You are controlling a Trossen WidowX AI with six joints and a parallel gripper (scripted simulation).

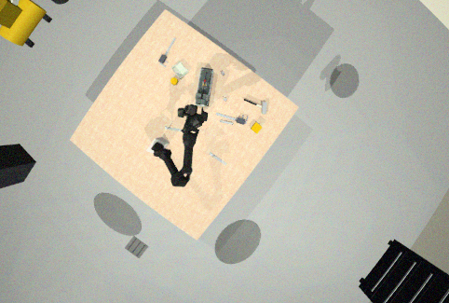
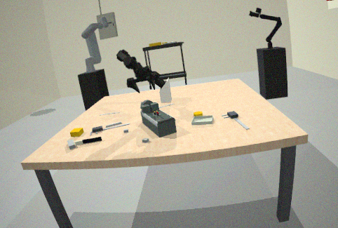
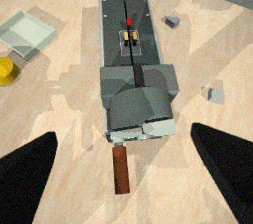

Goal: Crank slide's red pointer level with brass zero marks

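My gripper tip is 80 mm above the crank and 10 mm to the left of it. Round my gripper tip: red pointer: 180 mm ahead, 90 mm below, 80 mm to the left; then brown crank handle: 90 mm below, 20 mm behind, 10 mm to the right; then yellow disc: 270 mm to the left, 160 mm below, 40 mm ahead.
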